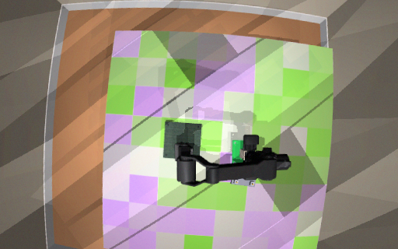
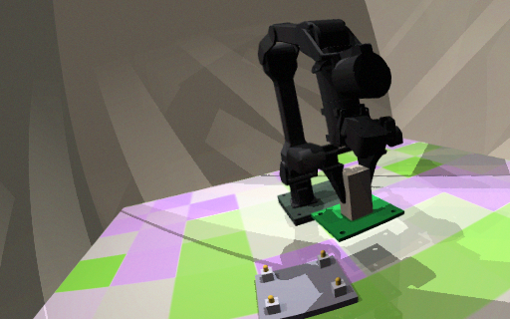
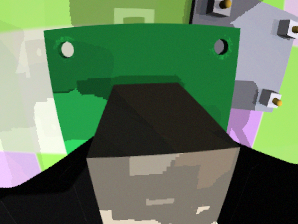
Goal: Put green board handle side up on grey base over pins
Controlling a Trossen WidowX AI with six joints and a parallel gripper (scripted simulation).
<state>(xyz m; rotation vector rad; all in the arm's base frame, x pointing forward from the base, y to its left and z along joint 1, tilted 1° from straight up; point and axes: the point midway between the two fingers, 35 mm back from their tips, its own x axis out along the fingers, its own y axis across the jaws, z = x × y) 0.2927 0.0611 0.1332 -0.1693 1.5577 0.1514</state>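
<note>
Right now the grey base is 60 mm ahead of my gripper tip, 110 mm to the right of it and 110 mm below it. Also, from my gripper tip: green board 10 mm below.
</note>
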